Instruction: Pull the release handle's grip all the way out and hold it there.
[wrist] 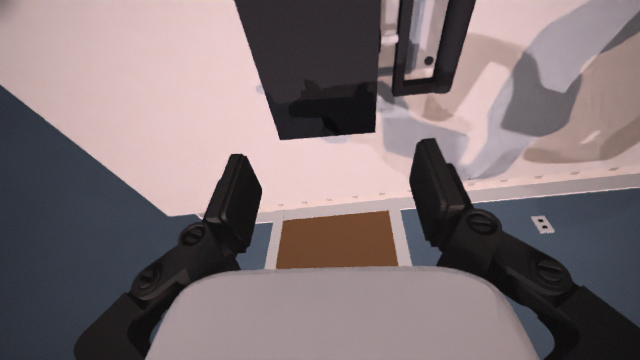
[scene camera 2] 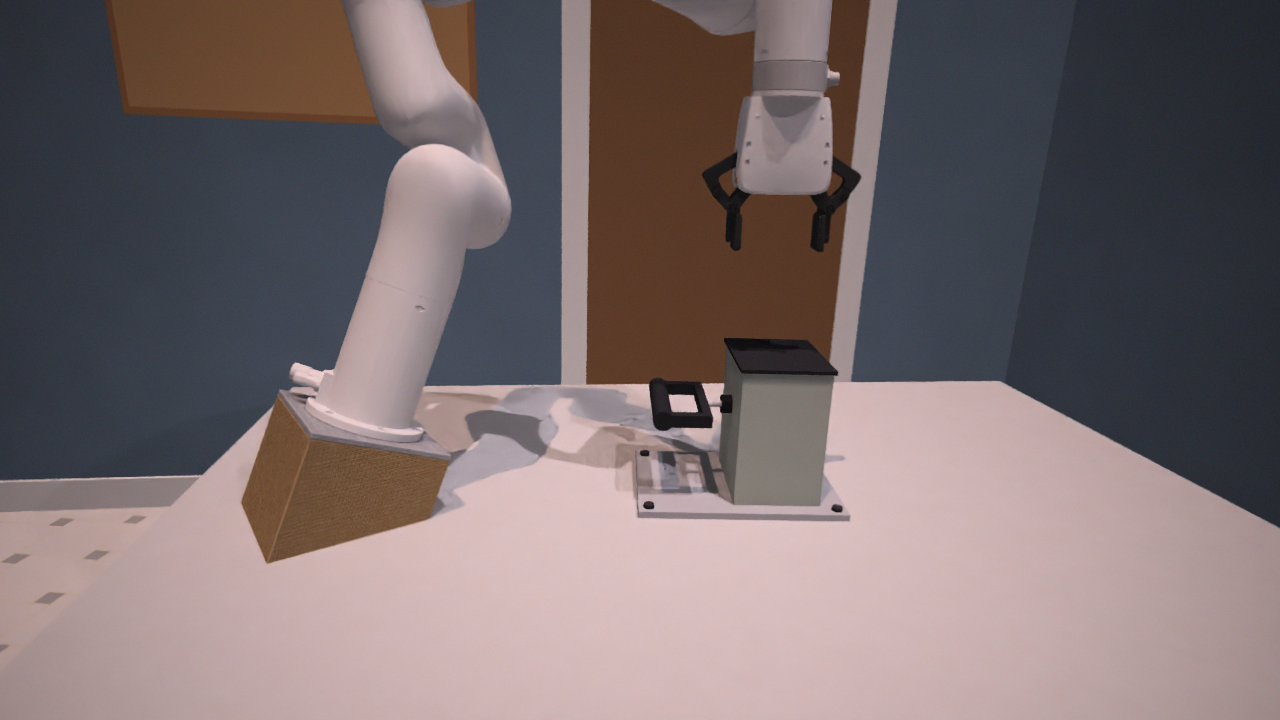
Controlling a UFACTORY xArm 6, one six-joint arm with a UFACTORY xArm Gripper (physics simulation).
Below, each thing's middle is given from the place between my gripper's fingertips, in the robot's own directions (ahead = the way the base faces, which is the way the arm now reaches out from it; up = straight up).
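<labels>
There is the base plate [scene camera 2: 670, 485]. Measured from my hand, the plate sits 10 mm to the left and 30 mm behind, and it is 290 mm below.
</labels>
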